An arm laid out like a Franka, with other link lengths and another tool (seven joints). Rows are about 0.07 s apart.
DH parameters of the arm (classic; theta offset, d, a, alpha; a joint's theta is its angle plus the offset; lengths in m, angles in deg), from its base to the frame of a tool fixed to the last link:
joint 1: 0 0.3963 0 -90
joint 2: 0 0 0 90
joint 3: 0 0.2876 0.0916 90
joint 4: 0 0 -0.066 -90
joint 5: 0 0.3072 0 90
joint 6: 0 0 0.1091 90
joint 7: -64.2 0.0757 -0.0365 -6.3
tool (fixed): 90 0.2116 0 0
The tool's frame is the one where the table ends.
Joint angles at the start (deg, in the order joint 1, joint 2, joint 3, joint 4, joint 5, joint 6, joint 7):
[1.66 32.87 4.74 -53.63 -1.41 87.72 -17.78]
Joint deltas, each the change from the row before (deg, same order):
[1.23 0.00 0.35 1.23 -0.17 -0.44 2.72]
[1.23 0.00 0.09 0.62 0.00 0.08 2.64]
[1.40 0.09 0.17 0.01 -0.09 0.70 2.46]
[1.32 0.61 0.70 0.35 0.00 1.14 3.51]
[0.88 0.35 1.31 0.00 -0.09 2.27 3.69]
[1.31 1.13 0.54 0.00 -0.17 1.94 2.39]
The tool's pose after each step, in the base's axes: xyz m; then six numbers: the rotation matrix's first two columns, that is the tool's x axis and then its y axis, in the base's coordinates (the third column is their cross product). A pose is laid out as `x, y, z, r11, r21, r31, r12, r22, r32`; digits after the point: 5 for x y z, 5 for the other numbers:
0.66950, 0.03548, 0.39788, 0.98758, -0.06775, 0.14173, -0.06453, -0.99755, -0.02718
0.66919, 0.04988, 0.40270, 0.98410, -0.09184, 0.15204, -0.08792, -0.99560, -0.03233
0.66944, 0.06711, 0.40335, 0.98097, -0.10855, 0.16095, -0.10387, -0.99389, -0.03727
0.67107, 0.08926, 0.40146, 0.97545, -0.13897, 0.17084, -0.13179, -0.98987, -0.05275
0.67583, 0.11297, 0.40295, 0.96550, -0.17375, 0.19398, -0.16077, -0.98367, -0.08085
0.67956, 0.13431, 0.39438, 0.96122, -0.18817, 0.20160, -0.17209, -0.98052, -0.09467

